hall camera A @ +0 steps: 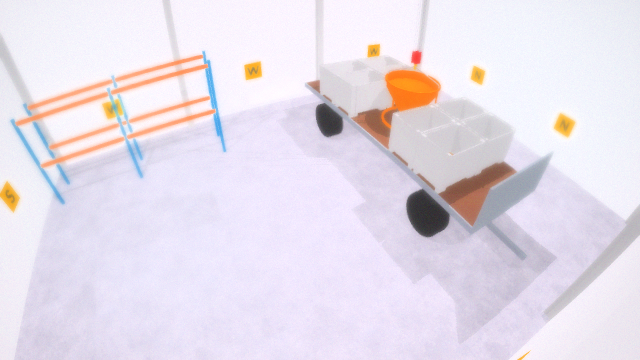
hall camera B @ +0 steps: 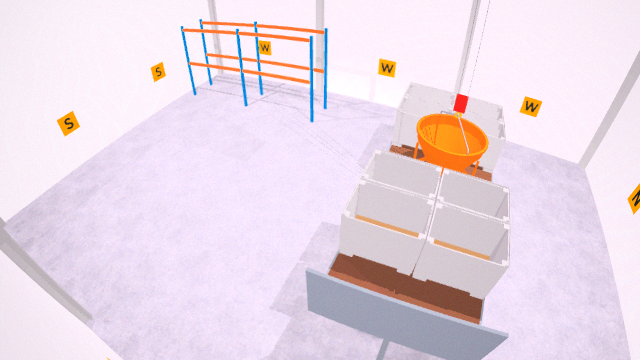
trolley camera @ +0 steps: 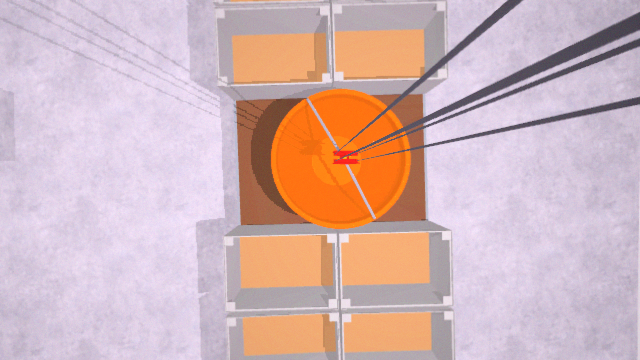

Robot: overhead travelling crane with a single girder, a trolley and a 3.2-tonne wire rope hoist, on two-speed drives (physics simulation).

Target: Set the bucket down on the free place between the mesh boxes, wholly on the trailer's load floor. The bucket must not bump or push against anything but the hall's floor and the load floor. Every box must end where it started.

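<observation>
The orange bucket (hall camera A: pixel 411 92) (hall camera B: pixel 442 152) (trolley camera: pixel 300 195) hangs upright by its bail from my hook (hall camera A: pixel 415 66) (hall camera B: pixel 459 115) (trolley camera: pixel 345 157), under the red hook block. The bucket is low in the gap between the two groups of mesh boxes. Its rim lies close to the box walls above and below it in the trolley view. Part of its foot ring shows low over the brown load floor (hall camera A: pixel 366 116) (trolley camera: pixel 417 210) in hall camera A. The near boxes hide the rest, and I cannot tell whether the ring touches the floor.
Grey mesh boxes (hall camera A: pixel 425 155) (hall camera B: pixel 380 252) (trolley camera: pixel 280 297) stand on the headboard side, and more boxes (hall camera A: pixel 340 85) (trolley camera: pixel 280 20) on the far side. The trailer's headboard (hall camera A: pixel 515 190) (hall camera B: pixel 400 315) is upright. A blue and orange rack (hall camera A: pixel 212 100) (hall camera B: pixel 311 80) stands across the hall.
</observation>
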